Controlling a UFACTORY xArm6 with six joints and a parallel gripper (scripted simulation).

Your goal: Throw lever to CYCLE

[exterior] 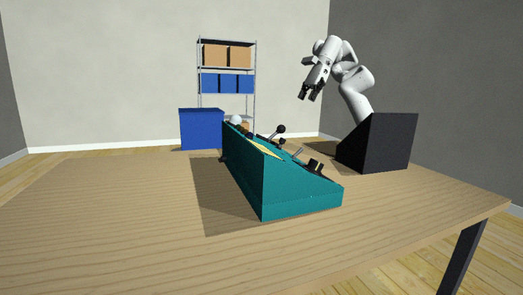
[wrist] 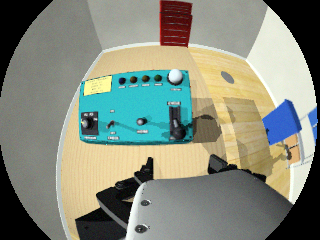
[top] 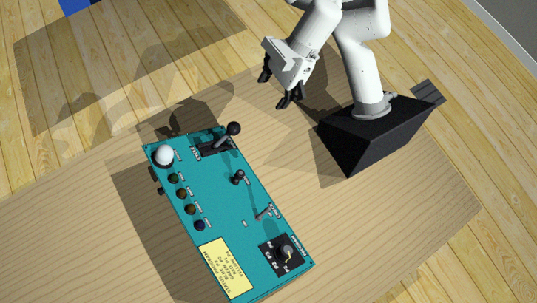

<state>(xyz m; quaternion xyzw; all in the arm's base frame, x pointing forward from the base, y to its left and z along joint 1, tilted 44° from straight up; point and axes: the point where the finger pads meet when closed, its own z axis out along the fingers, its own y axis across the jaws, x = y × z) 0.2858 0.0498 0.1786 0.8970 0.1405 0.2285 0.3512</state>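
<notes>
Right now my hand is 160 mm above the lever, 130 mm short of it and 10 mm to the left of it. Round my hand: grey toggle: 230 mm to the left, 180 mm below, 120 mm ahead; then teal console: 200 mm below, 180 mm to the left, 170 mm ahead; then rotary selector: 360 mm to the left, 170 mm below, 120 mm ahead.
</notes>
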